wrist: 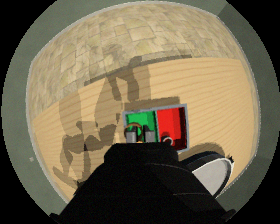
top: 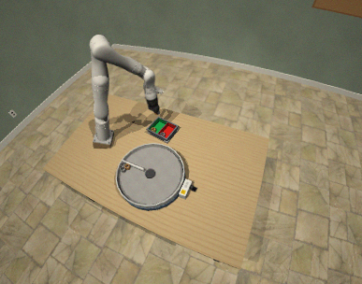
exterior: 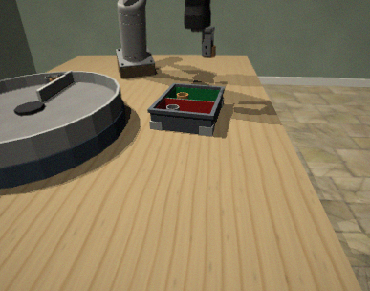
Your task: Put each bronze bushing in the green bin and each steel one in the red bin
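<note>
The bin is 13 cm below my hand, 5 cm ahead of it and 3 cm to the right of it. The rest, counted from my hand: grey turntable: 38 cm to the right, 19 cm ahead, 11 cm below.
</note>
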